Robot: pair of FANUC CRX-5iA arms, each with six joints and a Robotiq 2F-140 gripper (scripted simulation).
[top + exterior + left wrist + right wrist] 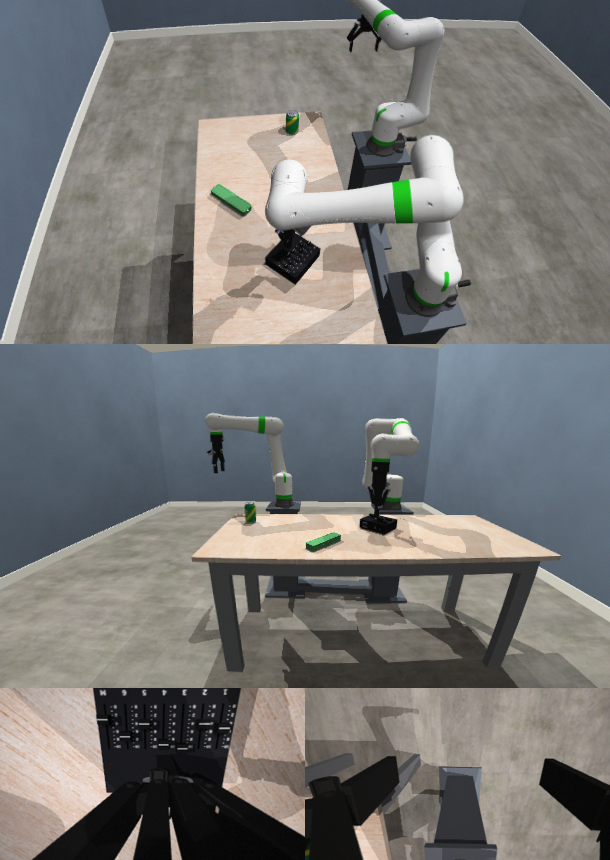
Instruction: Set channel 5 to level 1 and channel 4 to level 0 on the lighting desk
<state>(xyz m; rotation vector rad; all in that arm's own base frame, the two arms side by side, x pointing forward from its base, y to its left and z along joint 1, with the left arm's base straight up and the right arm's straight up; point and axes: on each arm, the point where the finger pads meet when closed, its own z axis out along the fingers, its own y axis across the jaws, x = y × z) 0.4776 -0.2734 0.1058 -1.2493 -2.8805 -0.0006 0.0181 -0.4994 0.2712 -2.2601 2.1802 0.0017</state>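
Observation:
The channel 4 fader is 2 cm behind my left hand, 2 cm to the left of it and 4 cm below it. Also, from my left hand: channel 3 fader: 3 cm to the left, 4 cm below; then channel 5 fader: 5 cm behind, 1 cm to the left, 4 cm below; then channel 6 fader: 5 cm behind, 1 cm to the right, 4 cm below.

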